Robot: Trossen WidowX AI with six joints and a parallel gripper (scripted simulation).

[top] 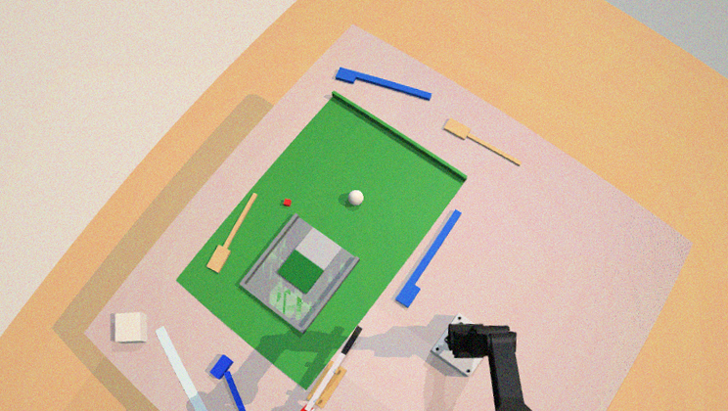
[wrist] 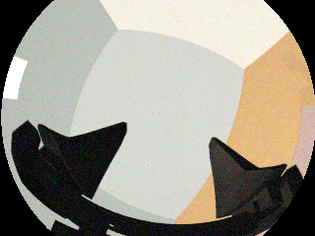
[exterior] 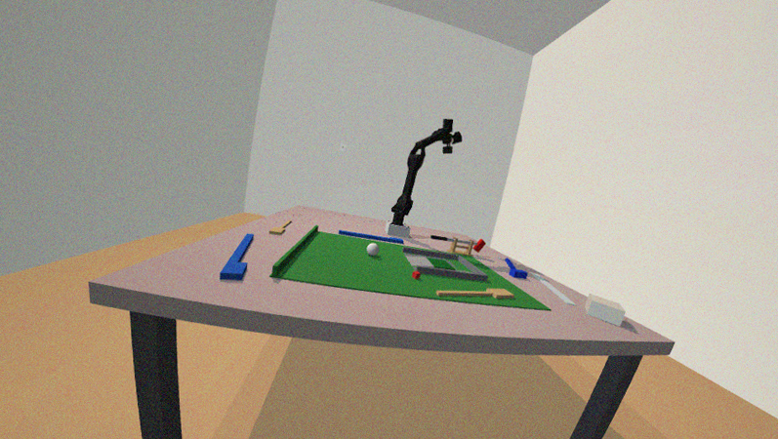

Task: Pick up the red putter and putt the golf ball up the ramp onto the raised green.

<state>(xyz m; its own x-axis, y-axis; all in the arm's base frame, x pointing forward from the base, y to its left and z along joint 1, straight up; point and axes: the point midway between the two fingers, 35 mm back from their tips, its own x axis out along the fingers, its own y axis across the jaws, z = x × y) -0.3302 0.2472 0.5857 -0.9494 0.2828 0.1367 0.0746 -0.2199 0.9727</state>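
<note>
Right now the red putter is 590 mm below my gripper tip, 530 mm ahead of it and 50 mm to the left of it. Round my gripper tip: wooden rack: 610 mm below, 530 mm ahead, 60 mm to the left; green mat: 850 mm ahead, 640 mm below, 220 mm to the right; white bar: 820 mm ahead, 640 mm below, 340 mm to the left.
</note>
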